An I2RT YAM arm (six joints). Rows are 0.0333 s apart.
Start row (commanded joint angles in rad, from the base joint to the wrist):
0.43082, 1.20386, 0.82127, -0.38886, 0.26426, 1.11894
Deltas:
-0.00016, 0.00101, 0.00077, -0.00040, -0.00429, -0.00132
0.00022, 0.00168, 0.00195, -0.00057, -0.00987, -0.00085
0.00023, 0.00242, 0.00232, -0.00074, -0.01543, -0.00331
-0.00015, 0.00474, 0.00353, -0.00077, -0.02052, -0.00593
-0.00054, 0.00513, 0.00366, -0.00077, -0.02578, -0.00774
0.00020, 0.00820, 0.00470, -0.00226, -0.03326, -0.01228
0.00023, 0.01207, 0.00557, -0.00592, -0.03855, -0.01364
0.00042, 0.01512, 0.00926, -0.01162, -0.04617, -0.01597
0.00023, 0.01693, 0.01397, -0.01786, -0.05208, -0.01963
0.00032, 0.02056, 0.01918, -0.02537, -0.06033, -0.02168
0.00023, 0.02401, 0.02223, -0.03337, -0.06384, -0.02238
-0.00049, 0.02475, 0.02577, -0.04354, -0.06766, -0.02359
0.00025, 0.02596, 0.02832, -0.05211, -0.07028, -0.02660
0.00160, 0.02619, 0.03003, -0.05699, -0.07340, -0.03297
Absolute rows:
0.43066, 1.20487, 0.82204, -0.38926, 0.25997, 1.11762
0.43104, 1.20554, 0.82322, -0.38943, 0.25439, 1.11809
0.43105, 1.20628, 0.82359, -0.38960, 0.24883, 1.11563
0.43067, 1.20860, 0.82480, -0.38963, 0.24374, 1.11301
0.43028, 1.20899, 0.82493, -0.38963, 0.23848, 1.11120
0.43102, 1.21206, 0.82597, -0.39112, 0.23100, 1.10666
0.43105, 1.21593, 0.82684, -0.39478, 0.22571, 1.10530
0.43124, 1.21898, 0.83053, -0.40048, 0.21809, 1.10297
0.43105, 1.22079, 0.83524, -0.40672, 0.21218, 1.09931
0.43114, 1.22442, 0.84045, -0.41423, 0.20393, 1.09726
0.43105, 1.22787, 0.84350, -0.42223, 0.20042, 1.09656
0.43033, 1.22861, 0.84704, -0.43240, 0.19660, 1.09535
0.43107, 1.22982, 0.84959, -0.44097, 0.19398, 1.09234
0.43242, 1.23005, 0.85130, -0.44585, 0.19086, 1.08597

